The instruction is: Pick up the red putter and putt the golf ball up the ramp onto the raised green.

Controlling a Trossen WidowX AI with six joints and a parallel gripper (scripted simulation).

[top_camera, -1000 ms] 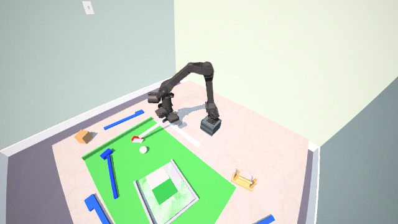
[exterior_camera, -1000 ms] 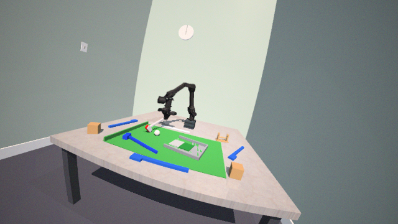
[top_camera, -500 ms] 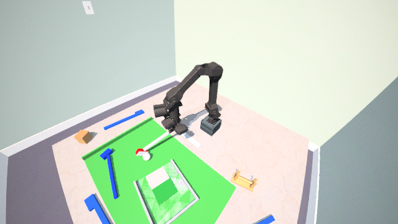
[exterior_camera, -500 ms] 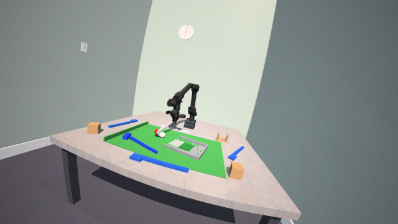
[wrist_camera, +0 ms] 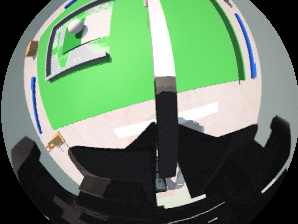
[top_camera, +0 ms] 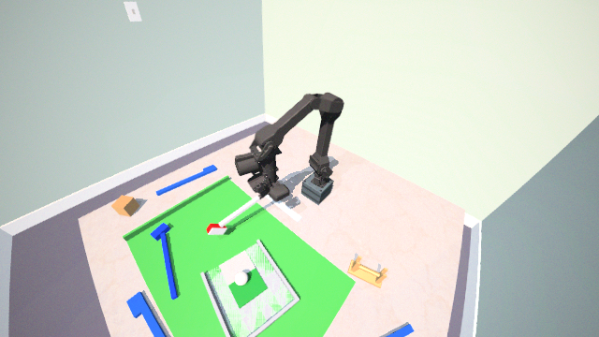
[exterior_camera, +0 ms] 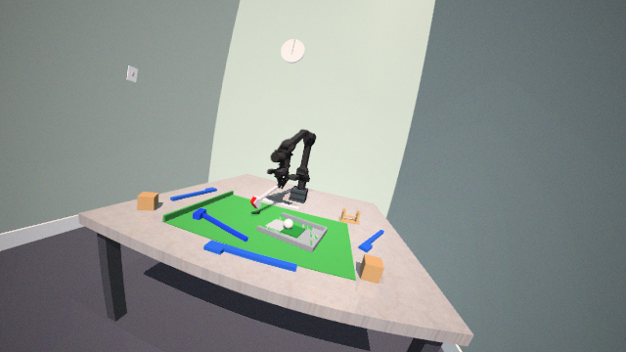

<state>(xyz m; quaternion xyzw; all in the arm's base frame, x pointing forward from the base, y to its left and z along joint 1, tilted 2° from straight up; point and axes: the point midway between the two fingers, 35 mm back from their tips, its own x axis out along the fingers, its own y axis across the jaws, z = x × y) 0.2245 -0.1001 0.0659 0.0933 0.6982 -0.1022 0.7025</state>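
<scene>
My gripper tip is 6 cm past the white strip, 3 cm to the left of it and 11 cm above it. Round my gripper tip: blue putter: 39 cm ahead, 15 cm to the right, 9 cm below; then white golf ball: 27 cm ahead, 12 cm to the left, 8 cm below; then wooden stand: 1 cm behind, 44 cm to the left, 8 cm below.
</scene>
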